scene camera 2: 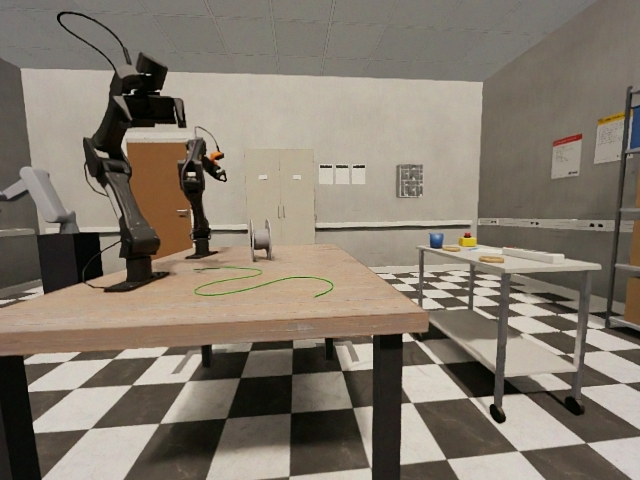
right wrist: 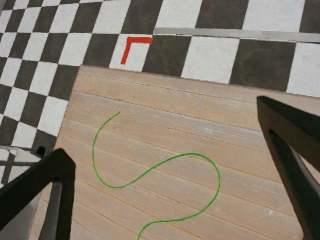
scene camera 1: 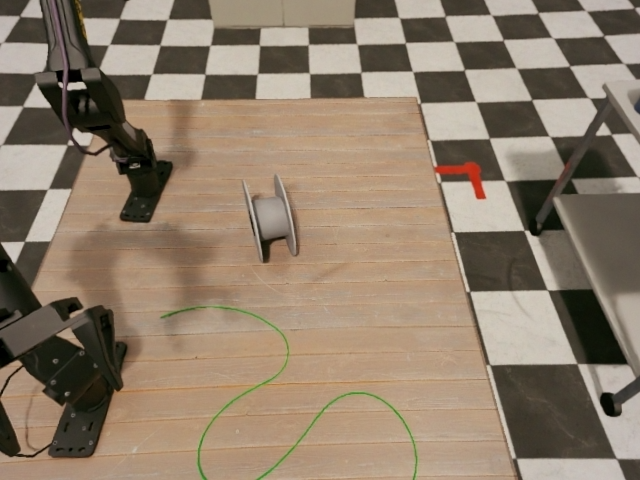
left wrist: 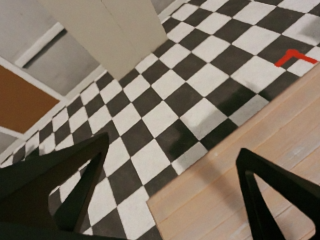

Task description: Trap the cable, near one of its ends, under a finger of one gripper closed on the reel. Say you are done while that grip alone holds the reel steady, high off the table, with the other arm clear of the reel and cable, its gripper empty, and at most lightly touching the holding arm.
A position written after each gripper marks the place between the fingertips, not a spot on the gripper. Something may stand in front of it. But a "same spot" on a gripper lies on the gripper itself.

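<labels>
The right gripper is visible in scene camera 1 and in scene camera 2; its points (scene camera 1: 85,326) and (scene camera 2: 179,99) are the same spot on it. The right gripper is also visible in the right wrist view (154,134). In the left wrist view the right gripper is out of frame.
</labels>
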